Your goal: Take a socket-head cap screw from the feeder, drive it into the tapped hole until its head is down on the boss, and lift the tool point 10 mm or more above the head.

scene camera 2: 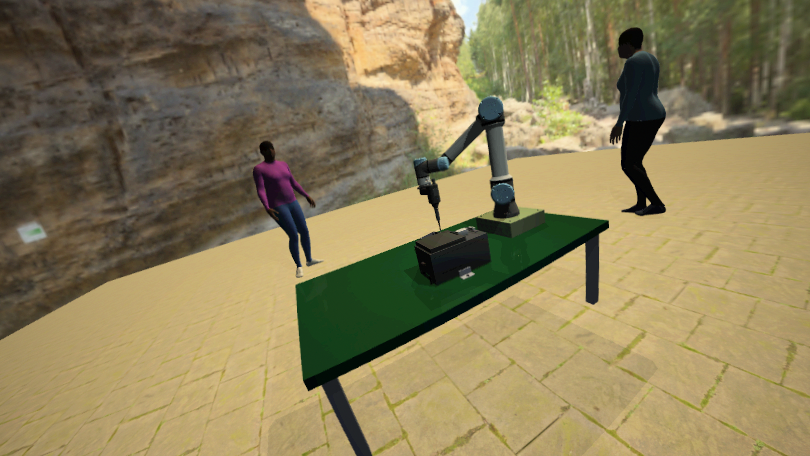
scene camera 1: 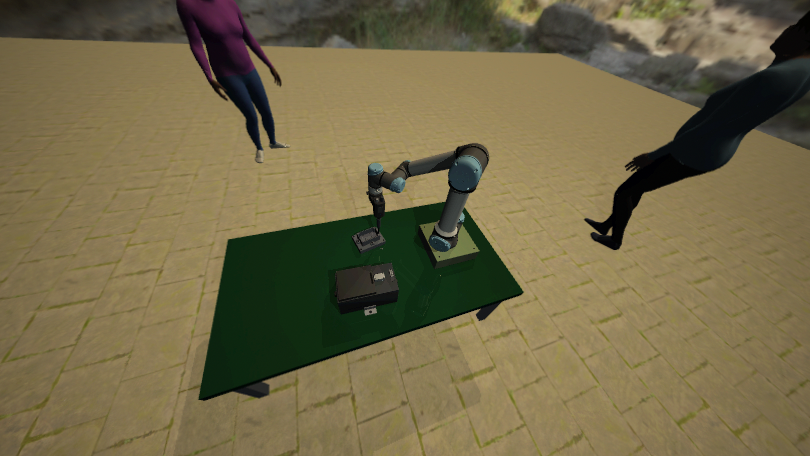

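My screwdriver (scene camera 1: 378,231) (scene camera 2: 439,228) points down, its tip at the right side of the grey housing (scene camera 1: 369,244) in the scene camera 1 view. I cannot tell whether the tip touches a boss there. In the scene camera 2 view the tip ends behind the black feeder, which hides the housing. The black box-shaped feeder (scene camera 1: 362,284) (scene camera 2: 453,256) stands on the green table, with a light pick-up part on its top and a small metal tab at its side. The cap screw, its head and the tapped hole are too small to make out.
The green table (scene camera 1: 266,294) (scene camera 2: 362,317) carries the arm's olive base block (scene camera 1: 459,253) (scene camera 2: 516,225). A person in a purple top (scene camera 1: 226,36) (scene camera 2: 278,184) and a person in a dark teal top (scene camera 1: 719,121) (scene camera 2: 641,87) stand on the paving away from the table.
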